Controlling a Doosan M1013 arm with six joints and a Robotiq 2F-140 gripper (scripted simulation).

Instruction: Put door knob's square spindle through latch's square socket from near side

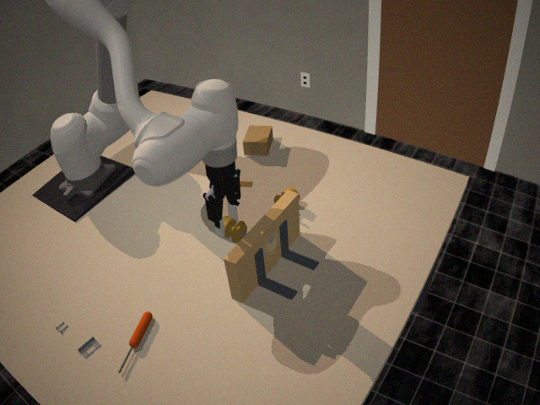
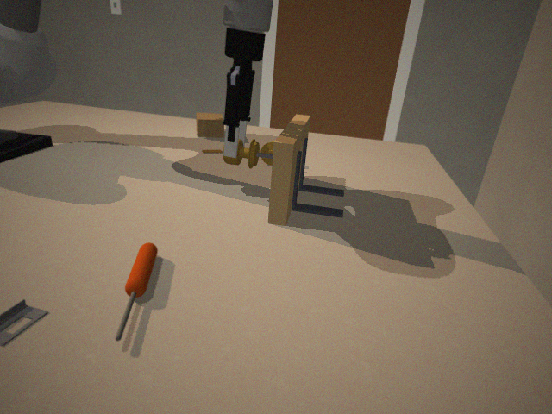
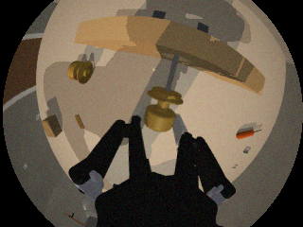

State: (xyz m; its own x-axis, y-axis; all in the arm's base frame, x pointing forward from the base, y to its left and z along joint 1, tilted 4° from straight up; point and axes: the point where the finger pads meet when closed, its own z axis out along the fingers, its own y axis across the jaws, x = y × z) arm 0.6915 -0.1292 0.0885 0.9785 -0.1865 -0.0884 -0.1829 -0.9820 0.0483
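Right now my hand is 13 cm short of the latch socket, 2 cm to the left of it and 3 cm above it. Also, from my hand: brass round piece: 9 cm ahead, 23 cm to the left, 9 cm below; upright wooden board: 13 cm ahead, 2 cm to the right, 3 cm below; brass door knob: 4 cm ahead, 1 cm to the right, 3 cm below.
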